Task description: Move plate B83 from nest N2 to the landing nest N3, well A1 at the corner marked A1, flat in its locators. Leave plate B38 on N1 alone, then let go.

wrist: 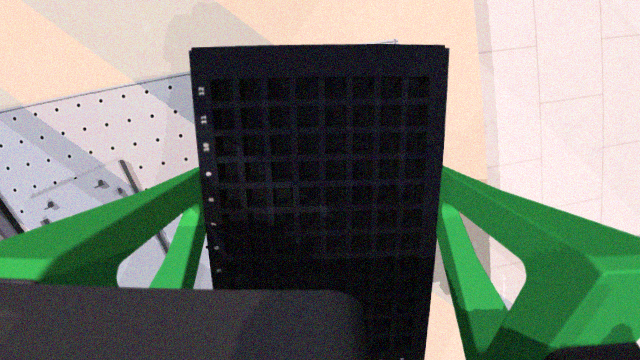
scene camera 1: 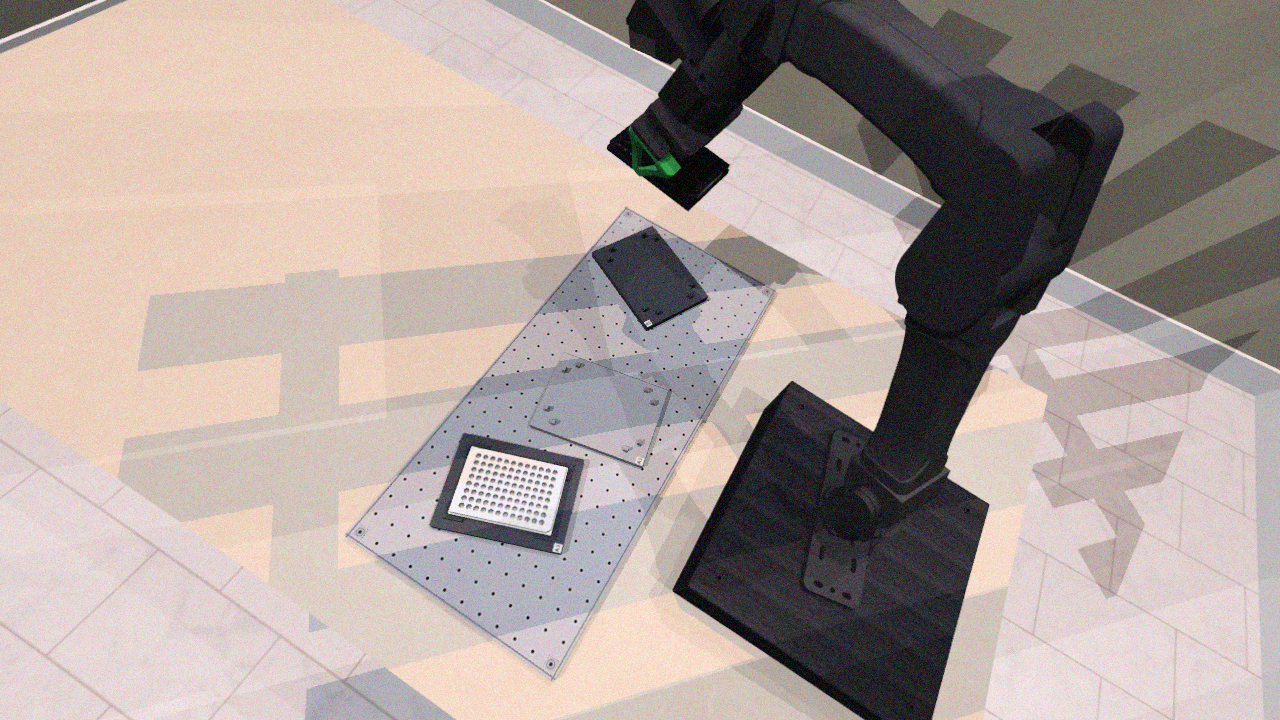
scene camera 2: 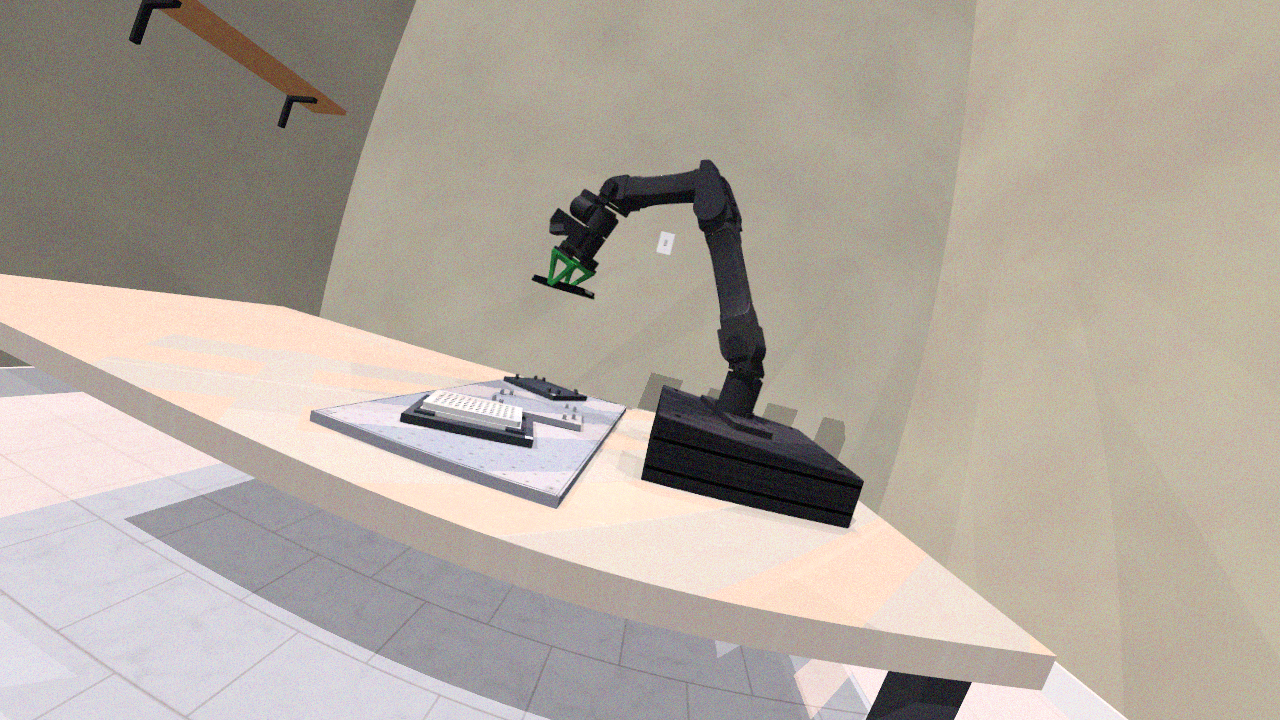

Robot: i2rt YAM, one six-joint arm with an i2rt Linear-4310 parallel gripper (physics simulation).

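Observation:
My gripper has green fingers and is shut on the long sides of a black well plate, taken as B83. It holds the plate above and beyond the far end of the pegboard. Row numbers 12 to 5 show along its left edge in the wrist view; the camera housing hides part of it. A white plate, taken as B38, sits on a dark nest. A clear nest and a far dark nest are empty. Their number tags are unreadable.
The perforated pegboard carries the three nests in a row. The arm's black base block stands beside it. The clear nest has raised locators. A wooden wall shelf hangs at the upper left.

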